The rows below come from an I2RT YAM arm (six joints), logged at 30 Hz.
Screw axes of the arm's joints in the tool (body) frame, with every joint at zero. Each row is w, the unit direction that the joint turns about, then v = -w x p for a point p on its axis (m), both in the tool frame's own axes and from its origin. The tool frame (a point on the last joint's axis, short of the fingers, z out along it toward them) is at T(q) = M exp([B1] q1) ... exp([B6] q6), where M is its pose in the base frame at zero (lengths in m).
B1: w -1 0 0 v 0.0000 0.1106 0.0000
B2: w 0 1 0 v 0.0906 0.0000 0.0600
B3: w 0 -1 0 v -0.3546 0.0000 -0.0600
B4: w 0 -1 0 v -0.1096 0.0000 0.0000
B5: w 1 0 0 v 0.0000 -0.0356 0.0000
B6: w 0 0 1 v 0.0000 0.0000 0.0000
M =
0 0 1 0.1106
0 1 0 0.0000
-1 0 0 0.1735
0 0 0 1
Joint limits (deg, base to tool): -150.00..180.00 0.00..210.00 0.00..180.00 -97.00..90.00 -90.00..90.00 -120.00..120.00
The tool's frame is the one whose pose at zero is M.
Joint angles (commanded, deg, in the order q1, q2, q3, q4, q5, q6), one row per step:
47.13 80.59 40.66 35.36 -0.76 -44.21
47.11 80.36 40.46 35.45 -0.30 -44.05
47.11 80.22 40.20 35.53 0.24 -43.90
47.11 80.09 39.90 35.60 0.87 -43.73
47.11 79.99 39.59 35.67 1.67 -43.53
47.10 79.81 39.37 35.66 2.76 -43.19
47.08 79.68 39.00 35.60 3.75 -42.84
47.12 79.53 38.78 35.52 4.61 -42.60
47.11 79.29 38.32 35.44 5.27 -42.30
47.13 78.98 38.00 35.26 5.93 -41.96
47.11 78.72 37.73 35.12 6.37 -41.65
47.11 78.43 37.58 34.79 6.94 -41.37
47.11 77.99 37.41 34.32 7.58 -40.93
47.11 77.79 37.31 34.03 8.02 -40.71
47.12 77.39 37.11 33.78 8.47 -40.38
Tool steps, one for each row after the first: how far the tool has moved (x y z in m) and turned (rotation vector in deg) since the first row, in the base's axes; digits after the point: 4 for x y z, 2 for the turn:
-0.0004 -0.0010 0.0002 0.17 0.01 -0.49
-0.0007 -0.0018 -0.0005 0.21 0.12 -1.04
-0.0011 -0.0028 -0.0015 0.22 0.27 -1.68
-0.0013 -0.0038 -0.0026 0.21 0.46 -2.50
-0.0014 -0.0050 -0.0030 0.36 0.67 -3.62
-0.0017 -0.0063 -0.0046 0.32 1.04 -4.66
-0.0020 -0.0072 -0.0053 0.34 1.25 -5.50
-0.0028 -0.0087 -0.0070 0.29 1.61 -6.19
-0.0036 -0.0100 -0.0076 0.35 1.91 -6.86
-0.0042 -0.0112 -0.0082 0.43 2.19 -7.35
-0.0047 -0.0122 -0.0082 0.46 2.46 -7.95
-0.0054 -0.0136 -0.0080 0.59 2.83 -8.63
-0.0058 -0.0144 -0.0081 0.58 3.06 -9.09
-0.0066 -0.0156 -0.0078 0.76 3.27 -9.56

